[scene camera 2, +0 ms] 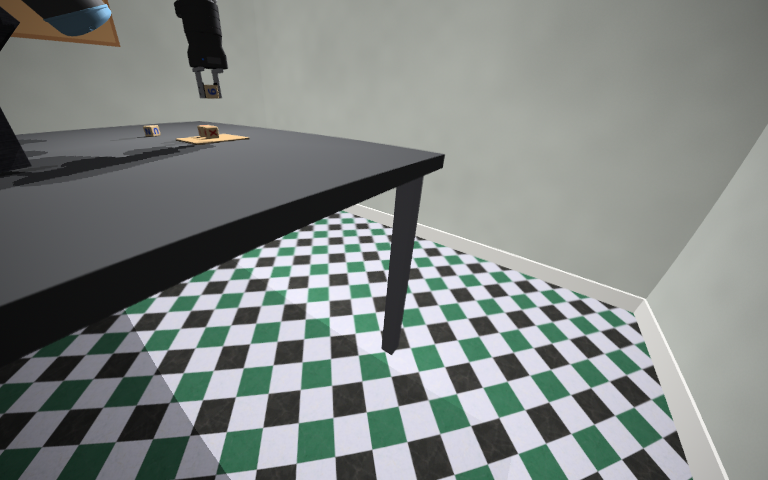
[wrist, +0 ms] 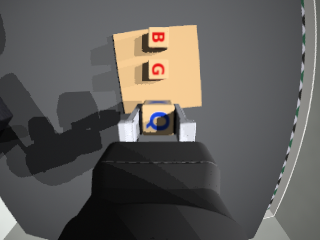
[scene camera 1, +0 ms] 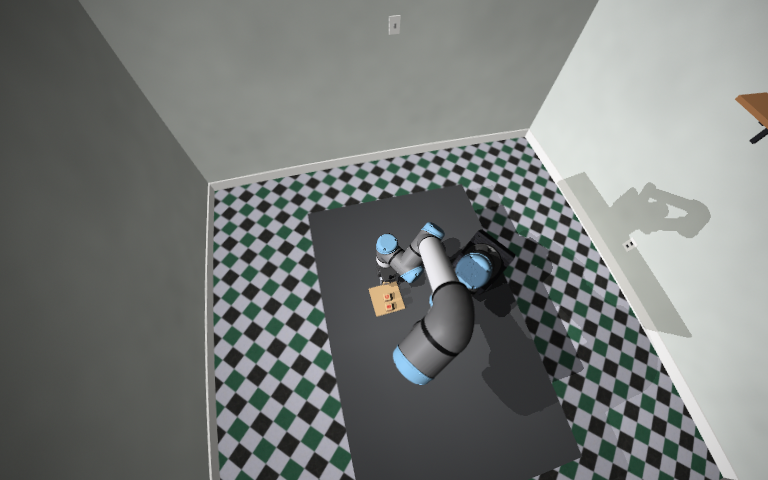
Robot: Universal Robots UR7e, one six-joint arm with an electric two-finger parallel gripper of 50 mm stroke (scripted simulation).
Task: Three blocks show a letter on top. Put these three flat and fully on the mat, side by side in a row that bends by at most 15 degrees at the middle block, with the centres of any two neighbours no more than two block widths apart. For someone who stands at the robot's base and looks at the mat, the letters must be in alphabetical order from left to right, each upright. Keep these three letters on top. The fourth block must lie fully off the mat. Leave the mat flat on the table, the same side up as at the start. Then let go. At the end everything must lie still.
Labels:
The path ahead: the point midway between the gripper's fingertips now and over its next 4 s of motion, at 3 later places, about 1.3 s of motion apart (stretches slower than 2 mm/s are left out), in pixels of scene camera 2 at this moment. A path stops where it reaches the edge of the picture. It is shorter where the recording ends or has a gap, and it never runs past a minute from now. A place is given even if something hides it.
My gripper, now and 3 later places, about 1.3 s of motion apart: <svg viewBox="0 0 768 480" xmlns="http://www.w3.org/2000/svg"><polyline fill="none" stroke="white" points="211,98 216,126 219,138 214,116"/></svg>

